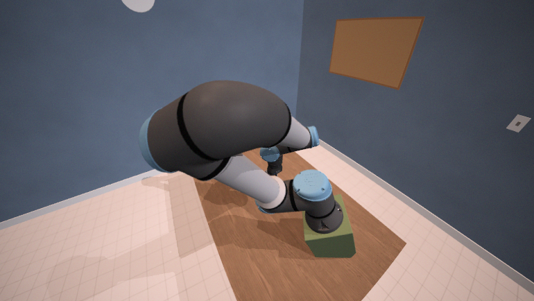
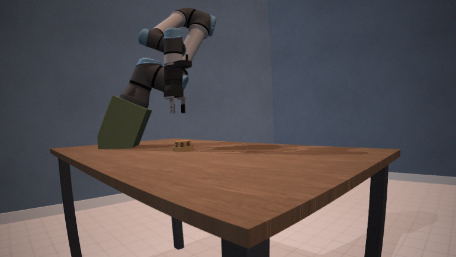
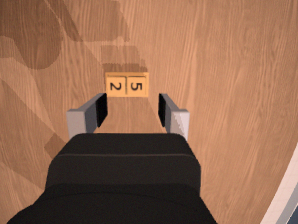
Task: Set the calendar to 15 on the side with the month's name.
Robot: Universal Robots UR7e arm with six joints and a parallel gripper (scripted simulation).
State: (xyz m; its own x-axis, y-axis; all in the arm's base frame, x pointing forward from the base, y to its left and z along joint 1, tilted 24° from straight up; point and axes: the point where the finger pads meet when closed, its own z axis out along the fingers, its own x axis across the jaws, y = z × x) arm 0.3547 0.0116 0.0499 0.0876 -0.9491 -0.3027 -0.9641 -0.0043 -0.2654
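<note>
My gripper is now 140 mm above the wooden cube. Round my hand: wooden tray (20 mm to the left, 160 mm below).
</note>
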